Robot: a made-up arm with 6 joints. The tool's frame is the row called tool.
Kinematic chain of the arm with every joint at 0, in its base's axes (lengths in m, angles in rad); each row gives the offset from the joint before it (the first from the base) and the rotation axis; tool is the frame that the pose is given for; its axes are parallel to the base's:
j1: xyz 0 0 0.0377 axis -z
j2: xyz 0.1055 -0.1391 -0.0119 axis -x
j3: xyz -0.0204 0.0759 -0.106 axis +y
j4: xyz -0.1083 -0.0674 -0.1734 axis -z
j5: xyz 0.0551 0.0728 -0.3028 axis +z
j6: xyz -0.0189 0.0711 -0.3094 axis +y
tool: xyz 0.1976 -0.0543 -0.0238
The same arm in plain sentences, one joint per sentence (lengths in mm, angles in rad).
The arm has six revolute joints in a row. What follows holds with every joint at zero, and every direction is one of the base frame's. Joint 1 is mounted 37.7 mm along +z from the base frame's origin and turns about -z. Joint 2 is mounted 105.5 mm along +x and 139.1 mm along -y and 11.9 mm along -z from joint 1 and turns about -x. Joint 3 is mounted 20.4 mm along -x and 75.9 mm along +y and 106 mm along -z from joint 2 and turns about +y. Joint 4 is mounted 108.3 mm along -x and 67.4 mm along -y and 173.4 mm along -z from joint 3 and turns about -z. Joint 5 is mounted 55.1 mm along +x and 72.8 mm along +y and 302.8 mm along -z from joint 4 and turns about +z. Joint 6 is mounted 18.9 mm along -x and 71.1 mm along +y and 309.4 mm along -z from joint 5 and turns about +y. The tool frame, which is the frame that the pose is given for, is mounted 197.6 mm along +x and 54.3 mm along -y and 23.8 mm along -z from joint 6; its axes are parallel to the base frame's.
